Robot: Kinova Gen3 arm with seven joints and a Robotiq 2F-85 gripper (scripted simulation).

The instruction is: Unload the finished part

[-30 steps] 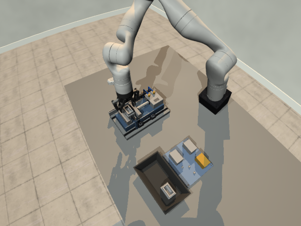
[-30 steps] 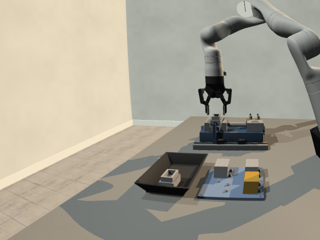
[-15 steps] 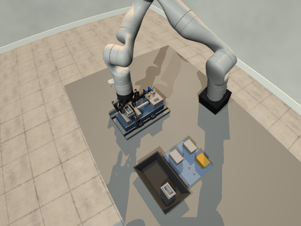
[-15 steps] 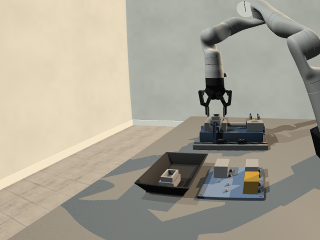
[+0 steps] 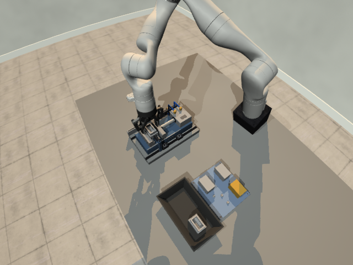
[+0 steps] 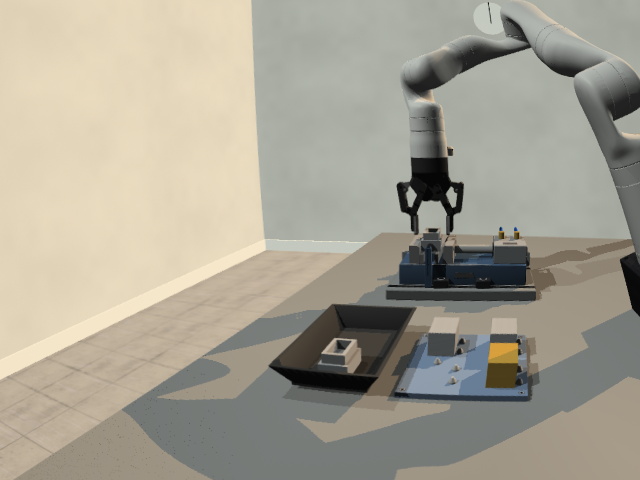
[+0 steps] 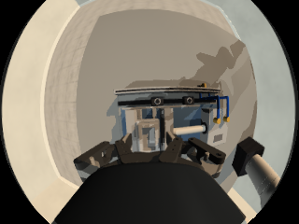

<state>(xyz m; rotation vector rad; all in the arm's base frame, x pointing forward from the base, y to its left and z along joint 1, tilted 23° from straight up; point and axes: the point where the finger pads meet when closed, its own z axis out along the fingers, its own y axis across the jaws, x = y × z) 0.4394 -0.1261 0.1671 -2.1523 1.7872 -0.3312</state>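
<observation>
Now: hand 7 cm past the blue vise, 1 cm to the left of it and 8 cm above it. Round my hand: light blue fixture plate: 17 cm behind, 34 cm to the left, 12 cm below; then orange block: 23 cm behind, 37 cm to the left, 9 cm below.
</observation>
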